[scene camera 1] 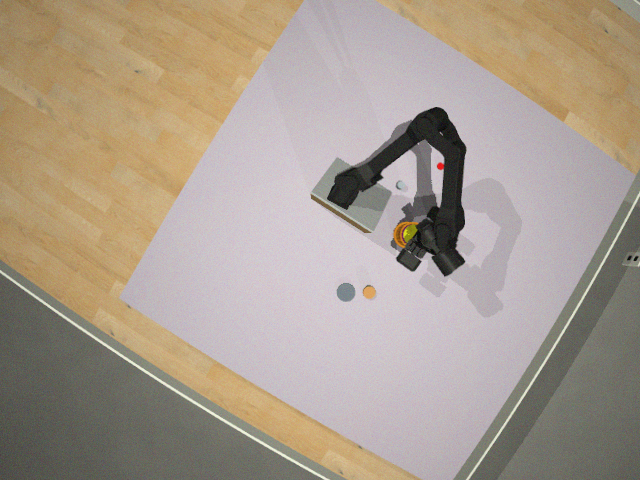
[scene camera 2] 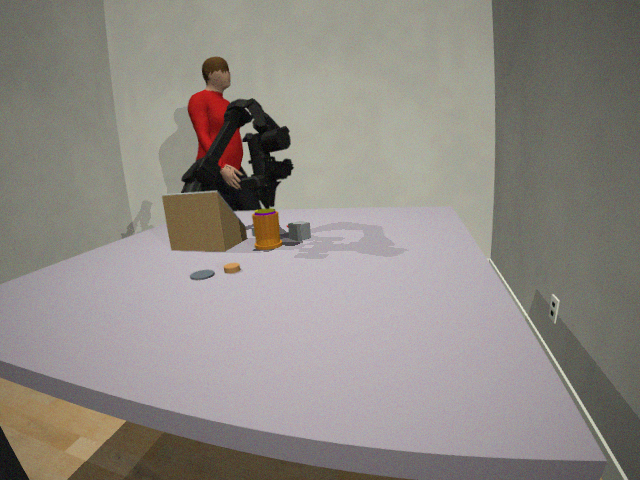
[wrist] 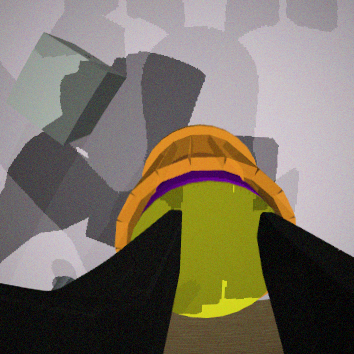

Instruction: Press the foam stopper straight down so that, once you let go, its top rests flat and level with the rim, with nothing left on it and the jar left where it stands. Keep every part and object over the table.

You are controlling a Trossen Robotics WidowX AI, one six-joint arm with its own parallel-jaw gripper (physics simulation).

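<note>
The orange jar [scene camera 1: 397,236] [scene camera 2: 267,233] [wrist: 200,134] stands upright on the table. The foam stopper [scene camera 1: 408,233] [scene camera 2: 265,211] [wrist: 220,245] sits in its mouth, with a yellow-green top and a purple band. In scene camera 2 the top and band show slightly above the rim, looking roughly level. My gripper [scene camera 1: 415,239] [scene camera 2: 267,207] [wrist: 220,223] points down over the stopper, its fingers parted a little with nothing between them. The tips are at or just above the stopper's top; contact cannot be told. The fingers hide part of the rim in the wrist view.
A wedge-shaped block [scene camera 1: 330,176] [scene camera 2: 193,222] stands close beside the jar. A grey cube [scene camera 2: 299,230] [wrist: 37,85] stands on its other side. A grey disc [scene camera 1: 345,291] [scene camera 2: 202,274] and an orange disc [scene camera 1: 369,292] [scene camera 2: 232,268] lie on the table. A person [scene camera 2: 209,121] stands behind.
</note>
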